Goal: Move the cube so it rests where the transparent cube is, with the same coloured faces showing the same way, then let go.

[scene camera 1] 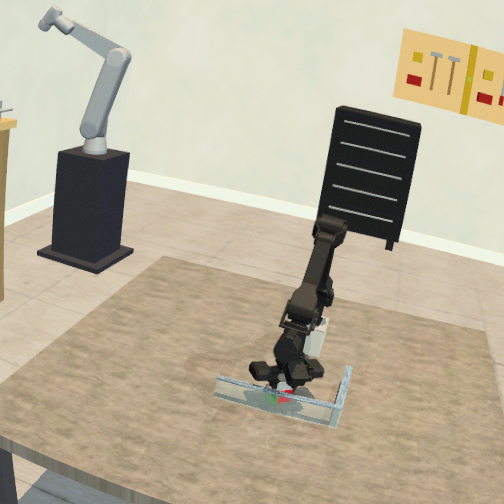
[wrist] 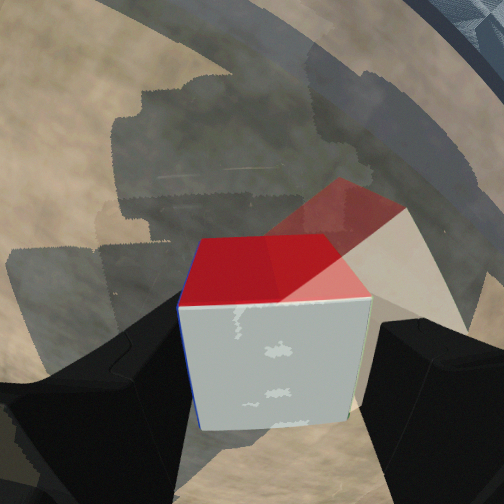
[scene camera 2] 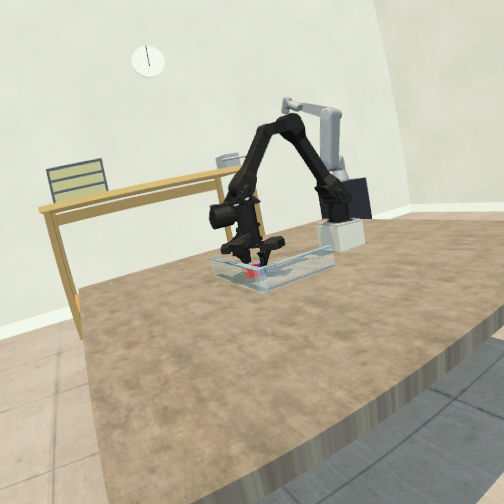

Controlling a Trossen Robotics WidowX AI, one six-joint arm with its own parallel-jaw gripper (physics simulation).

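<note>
The cube (scene camera 1: 284,398) (scene camera 2: 252,273) (wrist: 275,360) sits on the wooden table (scene camera 1: 150,350) inside the corner of a low glass L-shaped wall (scene camera 1: 305,410) (scene camera 2: 300,265). In the wrist view its white face looks at the camera and its red face lies beyond it. The transparent cube (wrist: 400,260) overlaps its far right corner, turned at an angle, with a red and a pale face showing. My gripper (scene camera 1: 285,384) (scene camera 2: 255,261) (wrist: 280,320) is down over the cube, with both black fingers against its left and right sides. It is shut on the cube.
The glass wall (wrist: 470,30) curves past close behind the cube. The arm's white base block (scene camera 2: 342,235) stands at the wall's far end. A grey arm on a black pedestal (scene camera 1: 90,200), a black cabinet (scene camera 1: 370,175) and a wooden bench (scene camera 2: 135,192) stand off the table.
</note>
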